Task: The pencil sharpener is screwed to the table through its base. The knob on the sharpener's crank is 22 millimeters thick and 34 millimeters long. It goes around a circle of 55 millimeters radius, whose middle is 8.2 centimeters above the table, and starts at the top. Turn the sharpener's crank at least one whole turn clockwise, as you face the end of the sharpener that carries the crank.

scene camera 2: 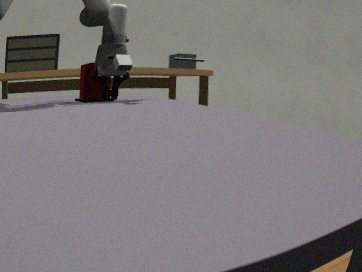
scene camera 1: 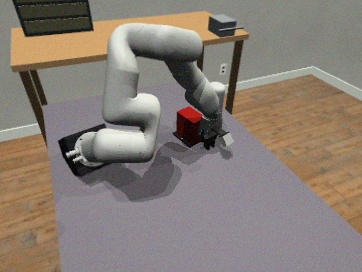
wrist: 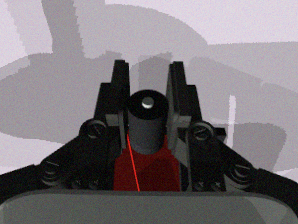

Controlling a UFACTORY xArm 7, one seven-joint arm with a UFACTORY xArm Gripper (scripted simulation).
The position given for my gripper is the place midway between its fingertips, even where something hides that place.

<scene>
I see my gripper [scene camera 2: 109,99].
My gripper is seen too in scene camera 1 [scene camera 1: 208,147] and in the wrist view [wrist: 148,80].
</scene>
